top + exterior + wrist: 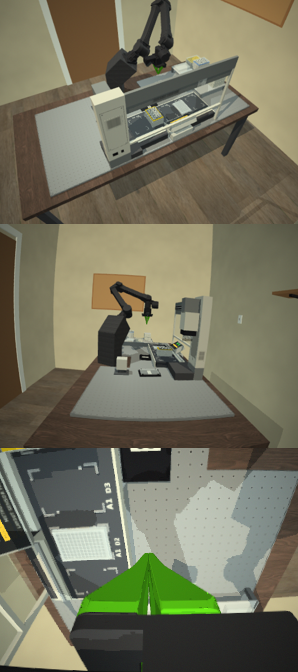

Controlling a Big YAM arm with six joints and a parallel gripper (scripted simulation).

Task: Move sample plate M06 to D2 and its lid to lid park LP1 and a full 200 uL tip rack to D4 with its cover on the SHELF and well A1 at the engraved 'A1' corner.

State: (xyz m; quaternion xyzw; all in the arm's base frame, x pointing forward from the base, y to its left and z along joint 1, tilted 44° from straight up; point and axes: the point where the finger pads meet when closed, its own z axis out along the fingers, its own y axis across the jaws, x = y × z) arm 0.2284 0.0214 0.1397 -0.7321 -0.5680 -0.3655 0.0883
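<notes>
My hand is 200 mm past the white ready button box, 400 mm to the left of it and 250 mm above it. From my hand the other things lie so: yellow-framed tip rack (150 mm ahead, 140 mm to the right, 220 mm below); RG label (70 mm to the right, 310 mm below); black regrip nest RG (70 mm to the right, 310 mm below).
</notes>
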